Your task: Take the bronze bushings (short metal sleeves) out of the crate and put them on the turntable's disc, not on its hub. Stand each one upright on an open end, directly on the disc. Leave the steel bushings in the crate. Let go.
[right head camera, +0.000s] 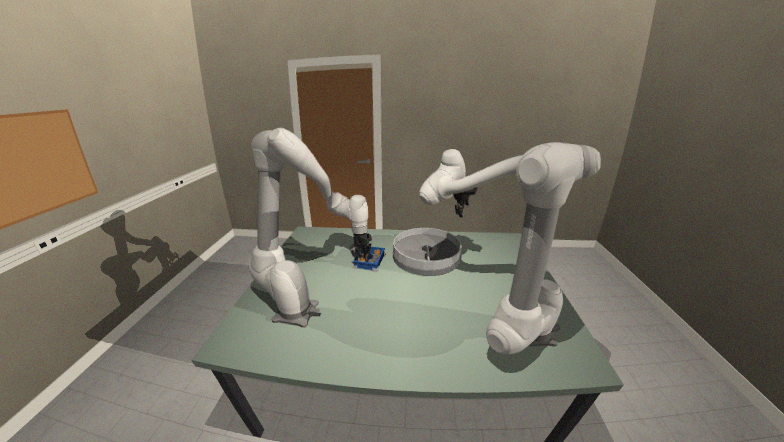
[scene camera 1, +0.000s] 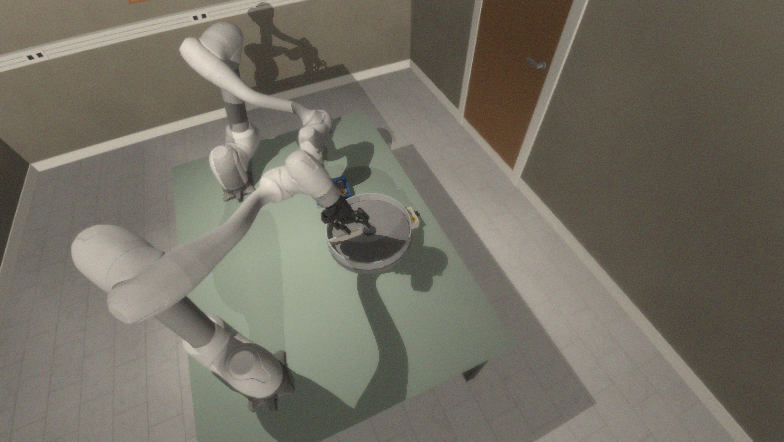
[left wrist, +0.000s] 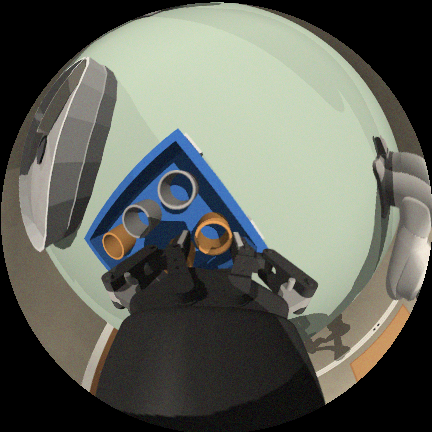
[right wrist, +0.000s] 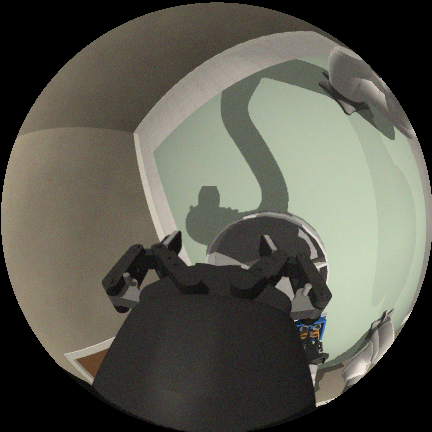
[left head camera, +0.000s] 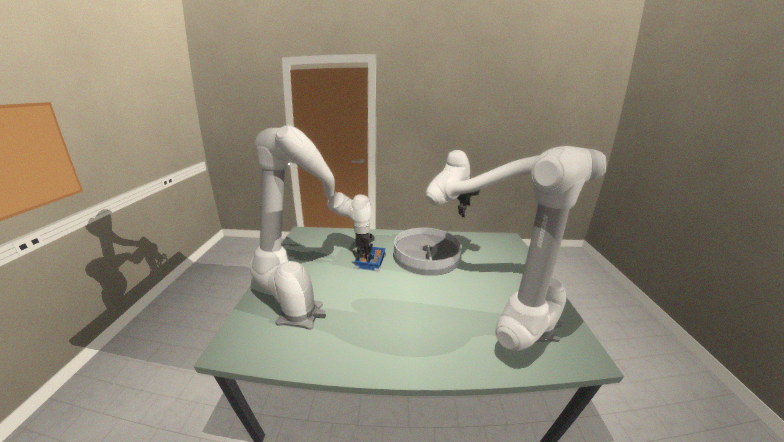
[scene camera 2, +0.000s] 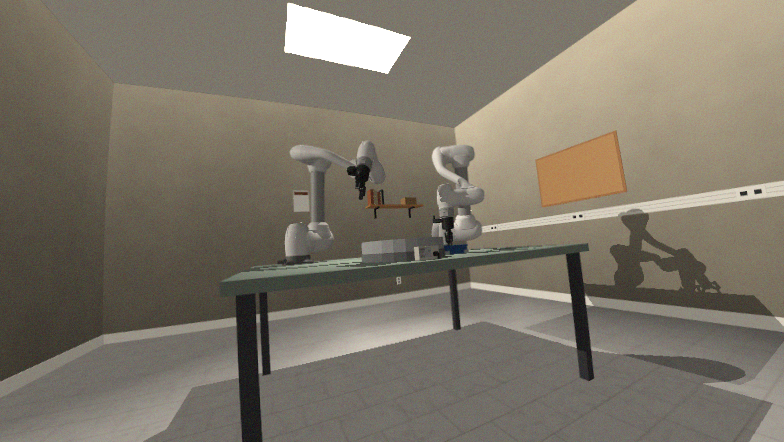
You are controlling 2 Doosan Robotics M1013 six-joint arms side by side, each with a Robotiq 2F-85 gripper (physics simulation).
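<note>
The blue crate (left wrist: 226,194) (left head camera: 368,267) holds bronze and steel bushings. In the left wrist view, one bronze bushing (left wrist: 212,218) lies between the fingertips of my left gripper (left wrist: 209,238) (left head camera: 365,258), which is open and low over the crate. Another bronze bushing (left wrist: 128,234) is at the crate's left corner; a third (left wrist: 191,254) is mostly hidden behind a finger. Two steel bushings (left wrist: 161,190) (left wrist: 152,212) are farther up. The turntable's grey disc (scene camera 1: 387,219) (left wrist: 42,200) has a dark hub (scene camera 1: 369,229). My right gripper (right wrist: 220,241) (left head camera: 462,214) is open, high above the turntable.
A raised wall (left head camera: 428,267) (left wrist: 85,135) rings the turntable, beside the crate. A light bar (scene camera 1: 344,237) lies between its hub and wall. A small pale box (scene camera 1: 414,218) (scene camera 2: 423,253) stands against its outer side. Both arms stand on the green table (left head camera: 406,367).
</note>
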